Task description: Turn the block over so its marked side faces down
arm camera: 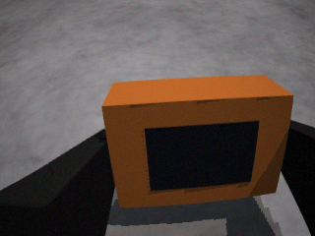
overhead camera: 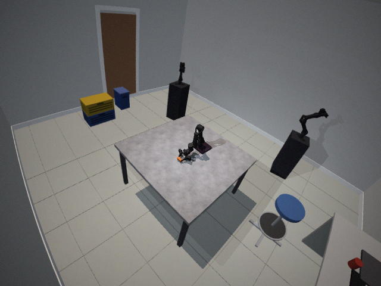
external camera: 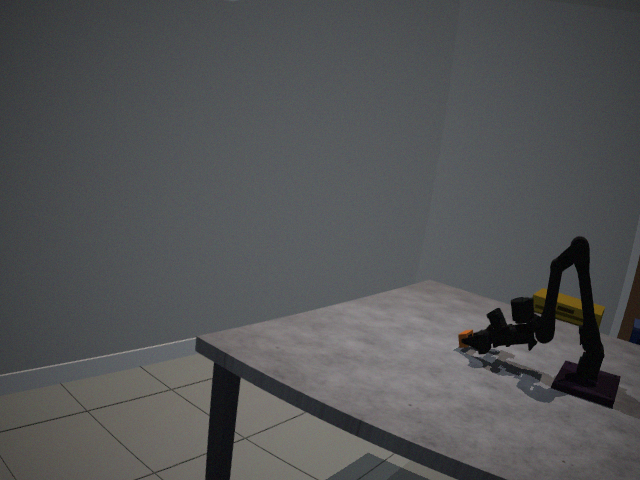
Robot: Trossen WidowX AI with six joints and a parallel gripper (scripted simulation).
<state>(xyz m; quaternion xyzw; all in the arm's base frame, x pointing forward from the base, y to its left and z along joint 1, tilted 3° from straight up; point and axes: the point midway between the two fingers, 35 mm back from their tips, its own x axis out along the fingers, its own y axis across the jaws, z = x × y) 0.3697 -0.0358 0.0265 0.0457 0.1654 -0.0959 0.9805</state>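
My gripper tip is 1 cm past the orange block.
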